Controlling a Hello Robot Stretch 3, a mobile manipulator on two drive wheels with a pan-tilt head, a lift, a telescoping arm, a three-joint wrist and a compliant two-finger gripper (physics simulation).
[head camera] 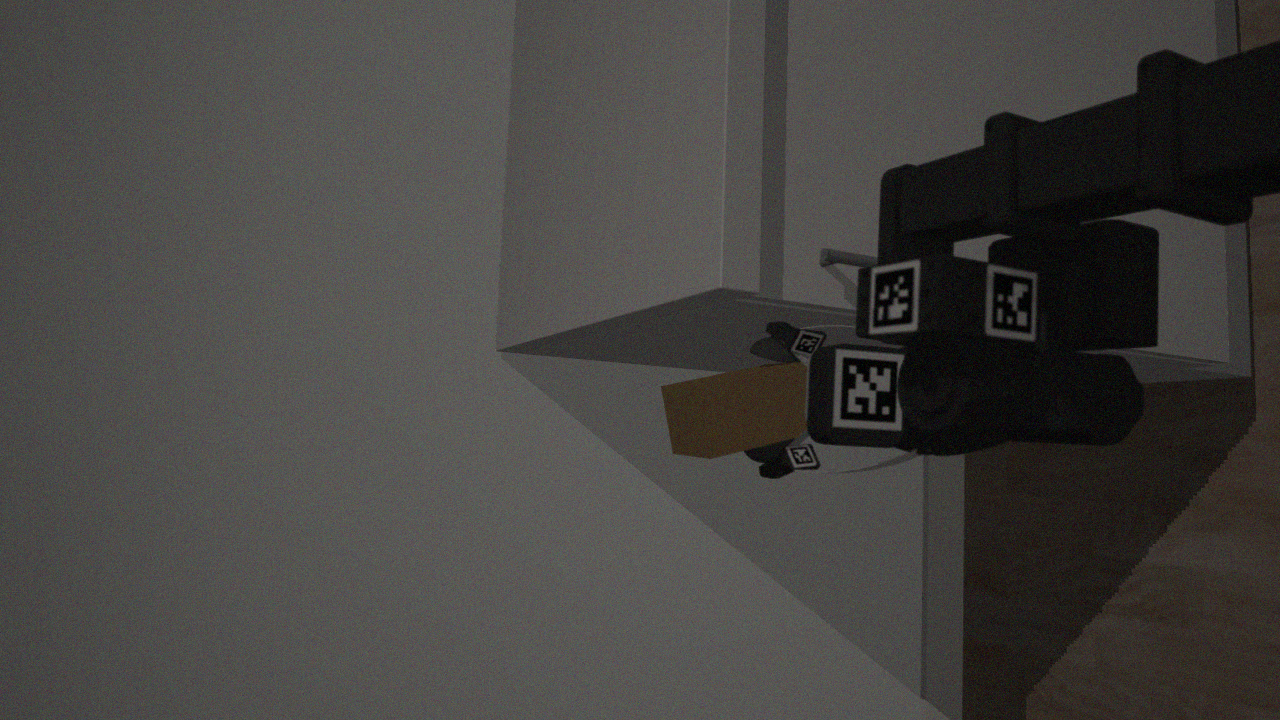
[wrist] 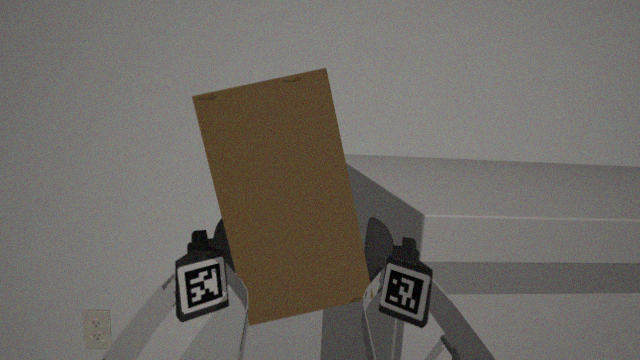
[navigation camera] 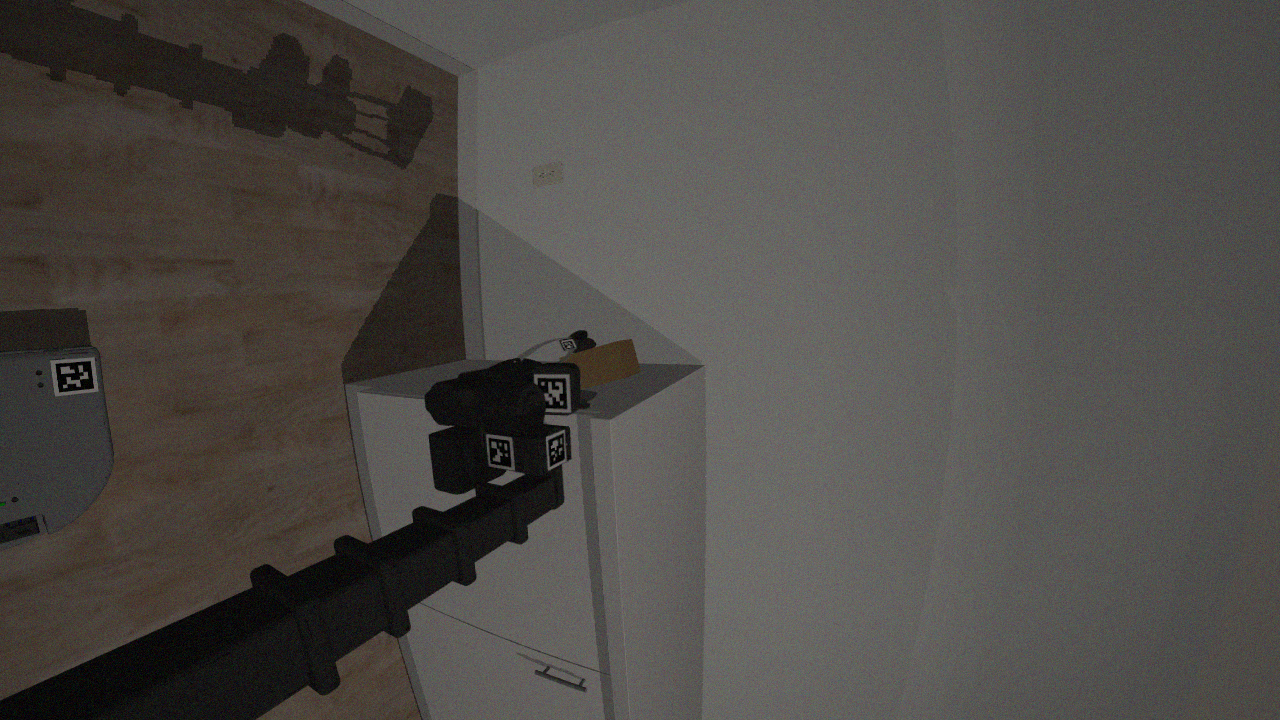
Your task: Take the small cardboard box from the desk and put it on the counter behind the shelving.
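Frame: origin at the robot's base, x ahead, y left, z up, level; millimetres.
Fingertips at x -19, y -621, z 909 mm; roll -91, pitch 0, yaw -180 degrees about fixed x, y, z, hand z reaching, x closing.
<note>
Pixels of each thing's top centre, then the offset from my fingertips to it. Level surfaces: height alone.
- small cardboard box, middle of its top: (head camera: pixel 677 403) (navigation camera: pixel 634 366) dy +26, dx +8, dz +86 mm
- white counter, its level: dz +2 mm
- outlet, middle of its top: (navigation camera: pixel 562 171) dy -644, dx +555, dz -451 mm
- Wood floor, its level: dz -908 mm
The small cardboard box (head camera: pixel 733 413) (navigation camera: pixel 610 362) (wrist: pixel 290 190) is held upright and slightly tilted between the fingers. My gripper (head camera: pixel 765 402) (navigation camera: pixel 586 368) (wrist: pixel 305 241) is shut on its lower part in the wrist view. The box is in the air beside the near end of the white counter (head camera: pixel 617 179) (navigation camera: pixel 657 537) (wrist: pixel 525 190), whose top shows to the right of the box in the wrist view. The box overlaps the counter's shaded end panel in the navigation view. Their exact distance apart is unclear. The desk and the shelving do not show.
The counter front has a door handle (navigation camera: pixel 561 678). A plain wall (head camera: pixel 223 358) (navigation camera: pixel 850 313) (wrist: pixel 125 150) stands behind, with an outlet (navigation camera: pixel 547 173) (wrist: pixel 96 328). My arm (head camera: pixel 1074 161) (navigation camera: pixel 313 608) passes across the counter front. Wood floor (navigation camera: pixel 179 250) and my base (navigation camera: pixel 44 438) show.
</note>
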